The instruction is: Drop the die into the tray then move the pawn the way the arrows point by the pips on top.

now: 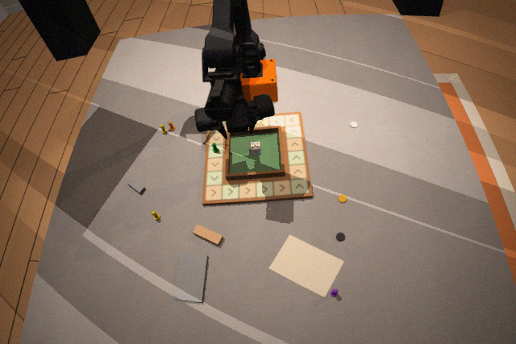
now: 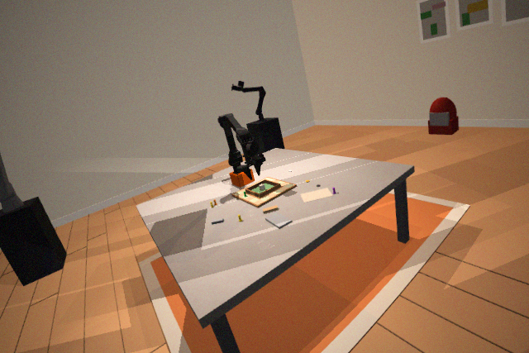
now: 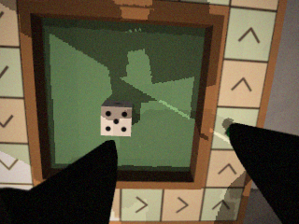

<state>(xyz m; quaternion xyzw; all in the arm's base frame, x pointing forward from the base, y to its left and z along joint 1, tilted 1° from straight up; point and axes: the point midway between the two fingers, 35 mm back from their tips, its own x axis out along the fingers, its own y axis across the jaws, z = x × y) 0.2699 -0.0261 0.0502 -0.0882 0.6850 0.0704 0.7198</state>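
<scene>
The green pawn lies 20 mm behind my gripper tip, 80 mm to the right of it and 80 mm below it. Also, from my gripper tip: wooden block 230 mm ahead, 80 mm to the right, 100 mm below; then white die 10 mm behind, 30 mm to the left, 80 mm below; then green tray 30 mm to the left, 100 mm below.
</scene>
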